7 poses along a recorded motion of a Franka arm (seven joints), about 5.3 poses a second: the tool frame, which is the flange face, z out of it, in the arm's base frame.
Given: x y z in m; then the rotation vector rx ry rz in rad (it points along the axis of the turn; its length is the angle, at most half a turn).
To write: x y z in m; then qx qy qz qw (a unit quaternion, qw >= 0). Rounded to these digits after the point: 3 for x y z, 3 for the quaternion.
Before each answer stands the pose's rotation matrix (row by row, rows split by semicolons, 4 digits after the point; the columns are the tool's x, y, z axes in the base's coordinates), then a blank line. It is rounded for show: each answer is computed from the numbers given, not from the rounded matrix.
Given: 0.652, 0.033, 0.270, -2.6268, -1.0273, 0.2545
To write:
0.7273 0.6296 -0.2733; 0.6843 -0.6955 0.2190; -0.0522 -0.3462 -0.9367

0.652, 0.033, 0.270, -0.916, -0.358, 0.089, 0.154
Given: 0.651, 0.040, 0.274, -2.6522, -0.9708, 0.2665
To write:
0.7539 0.5969 -0.2743; 0.6533 -0.7251 0.2177; -0.0689 -0.3433 -0.9367

0.651, 0.040, 0.274, -0.924, -0.338, 0.093, 0.152
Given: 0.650, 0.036, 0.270, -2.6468, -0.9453, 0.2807
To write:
0.7623 0.5806 -0.2860; 0.6426 -0.7317 0.2273; -0.0773 -0.3570 -0.9309

0.650, 0.036, 0.270, -0.925, -0.330, 0.098, 0.158
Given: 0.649, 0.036, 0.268, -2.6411, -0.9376, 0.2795
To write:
0.7650 0.5763 -0.2876; 0.6397 -0.7318 0.2352; -0.0749 -0.3639 -0.9284

0.649, 0.036, 0.268, -0.925, -0.329, 0.098, 0.162
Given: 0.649, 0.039, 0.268, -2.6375, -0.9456, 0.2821
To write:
0.7609 0.5804 -0.2901; 0.6445 -0.7279 0.2340; -0.0753 -0.3651 -0.9279

0.649, 0.039, 0.268, -0.924, -0.331, 0.099, 0.162
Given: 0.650, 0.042, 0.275, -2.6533, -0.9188, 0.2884
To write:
0.7731 0.5645 -0.2893; 0.6286 -0.7430 0.2299; -0.0852 -0.3596 -0.9292

0.650, 0.042, 0.275, -0.928, -0.321, 0.101, 0.159
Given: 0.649, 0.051, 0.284, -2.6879, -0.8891, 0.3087
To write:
0.7862 0.5453 -0.2906; 0.6081 -0.7664 0.2070; -0.1099 -0.3394 -0.9342

0.649, 0.051, 0.284, -0.934, -0.309, 0.107, 0.146
